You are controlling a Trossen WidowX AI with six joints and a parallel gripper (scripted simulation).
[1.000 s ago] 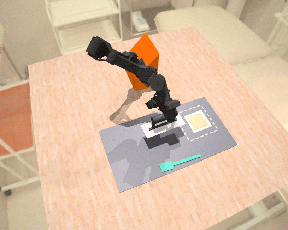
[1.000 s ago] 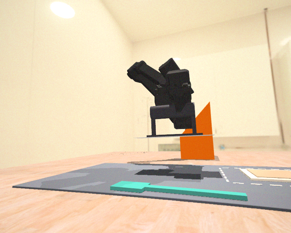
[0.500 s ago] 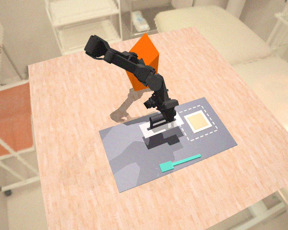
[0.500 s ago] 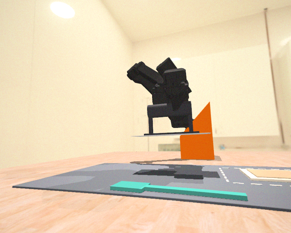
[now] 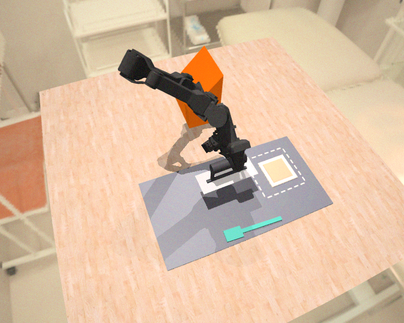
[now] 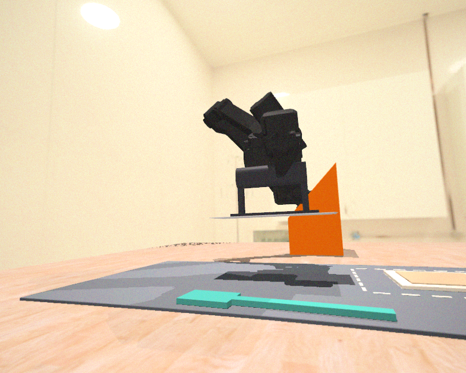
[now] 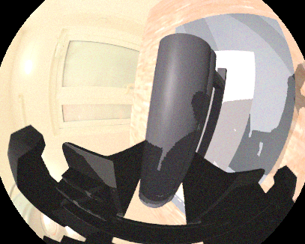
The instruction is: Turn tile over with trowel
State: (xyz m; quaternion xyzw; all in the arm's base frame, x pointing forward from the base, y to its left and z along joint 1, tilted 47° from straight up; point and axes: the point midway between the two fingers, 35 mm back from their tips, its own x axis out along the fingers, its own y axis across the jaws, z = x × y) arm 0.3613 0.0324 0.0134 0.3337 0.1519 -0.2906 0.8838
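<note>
Now: the black-handled tool 30 mm behind my gripper tip and 10 mm below it. Round my gripper tip: white tile 200 mm to the left, 140 mm below, 30 mm behind; grey mat 160 mm below, 10 mm to the left, 10 mm ahead; teal trowel 150 mm ahead, 140 mm below.
</note>
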